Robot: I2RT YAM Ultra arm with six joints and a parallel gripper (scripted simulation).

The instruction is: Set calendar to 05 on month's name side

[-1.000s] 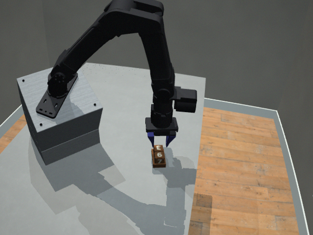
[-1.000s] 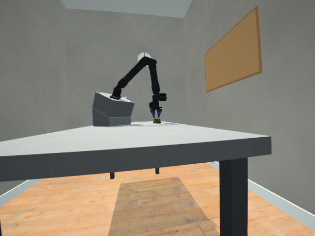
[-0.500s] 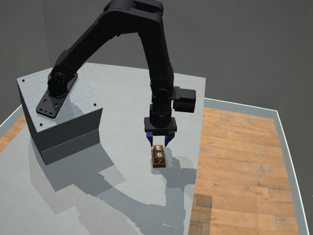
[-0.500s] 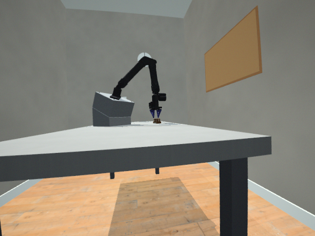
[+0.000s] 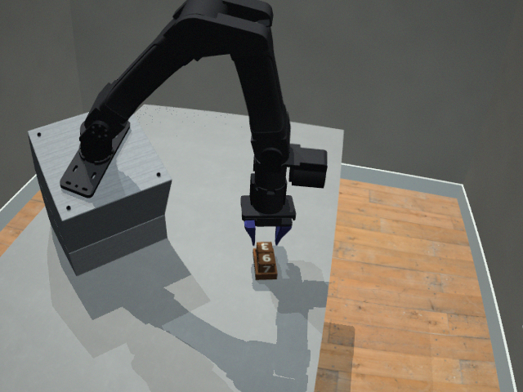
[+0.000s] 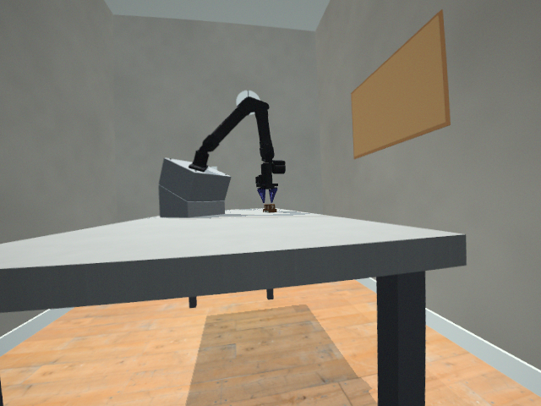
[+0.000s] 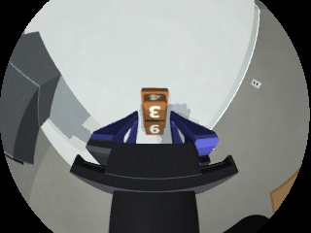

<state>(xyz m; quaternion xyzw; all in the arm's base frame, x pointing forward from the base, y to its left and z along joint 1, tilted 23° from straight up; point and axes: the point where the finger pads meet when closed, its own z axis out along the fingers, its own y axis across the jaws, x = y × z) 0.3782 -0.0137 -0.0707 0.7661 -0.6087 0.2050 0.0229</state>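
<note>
The brown wooden cube is 30 mm below my hand. Round my hand: brown tray 50 mm below, 20 mm to the right.
</note>
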